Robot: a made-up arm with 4 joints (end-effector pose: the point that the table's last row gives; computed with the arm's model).
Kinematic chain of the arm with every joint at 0, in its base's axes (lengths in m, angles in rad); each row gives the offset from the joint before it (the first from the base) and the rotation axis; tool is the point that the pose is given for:
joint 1: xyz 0 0 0.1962 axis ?
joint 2: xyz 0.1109 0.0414 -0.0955 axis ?
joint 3: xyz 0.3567 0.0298 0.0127 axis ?
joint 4: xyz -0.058 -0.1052 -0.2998 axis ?
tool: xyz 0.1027 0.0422 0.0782
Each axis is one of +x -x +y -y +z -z.
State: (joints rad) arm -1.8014 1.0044 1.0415 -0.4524
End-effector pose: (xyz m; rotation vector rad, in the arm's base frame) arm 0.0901 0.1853 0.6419 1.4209 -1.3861 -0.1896
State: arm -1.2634 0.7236 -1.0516 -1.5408
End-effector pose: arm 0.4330 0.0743 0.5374 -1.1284 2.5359 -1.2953
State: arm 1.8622 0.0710 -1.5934 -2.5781
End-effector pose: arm -0.5407 -0.0924 -0.2000 1.2612 -0.6112 -1.0284
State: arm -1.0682 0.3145 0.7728 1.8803
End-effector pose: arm 0.6246 0.1631 0.3242 0.8195 0.8858 0.2313
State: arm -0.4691 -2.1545 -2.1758 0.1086
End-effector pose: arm 0.4659 -0.2026 0.3597 -1.3210 1.8798 0.7379
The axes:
joint 1: +y
joint 2: +x
joint 3: -z
joint 4: +y

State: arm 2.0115 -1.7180 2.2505 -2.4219
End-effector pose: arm -0.4702 -0.2653 -0.1747 -0.7940 -2.1027 1.7815
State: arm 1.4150 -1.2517 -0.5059 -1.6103
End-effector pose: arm -0.0067 -0.1660 -0.1850 0.3643 0.1491 1.2419
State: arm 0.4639 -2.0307 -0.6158 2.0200
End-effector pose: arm 0.4828 -0.3114 0.0934 2.0588 -1.6698 1.3583
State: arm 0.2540 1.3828 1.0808 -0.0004
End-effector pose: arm 0.3756 0.2392 -0.0802 1.1343 0.9427 -1.0661
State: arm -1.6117 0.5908 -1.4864 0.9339
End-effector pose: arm 0.2915 0.2963 0.7445 -1.2892 -0.9740 0.9161
